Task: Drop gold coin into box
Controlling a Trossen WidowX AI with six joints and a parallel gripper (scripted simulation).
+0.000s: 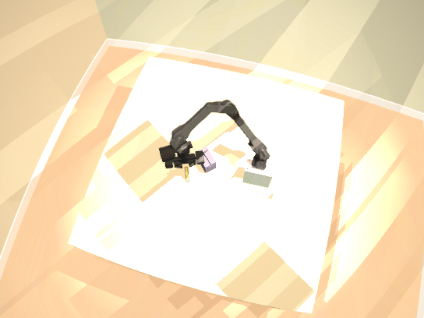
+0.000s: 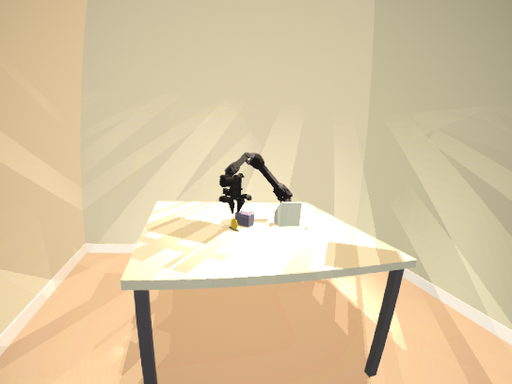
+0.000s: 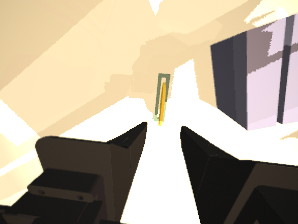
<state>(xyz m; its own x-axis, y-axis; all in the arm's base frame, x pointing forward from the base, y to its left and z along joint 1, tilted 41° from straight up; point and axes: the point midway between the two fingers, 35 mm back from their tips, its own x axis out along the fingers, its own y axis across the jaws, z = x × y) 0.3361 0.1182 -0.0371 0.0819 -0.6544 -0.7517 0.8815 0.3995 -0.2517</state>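
My gripper tip is 6 cm above the gold coin.
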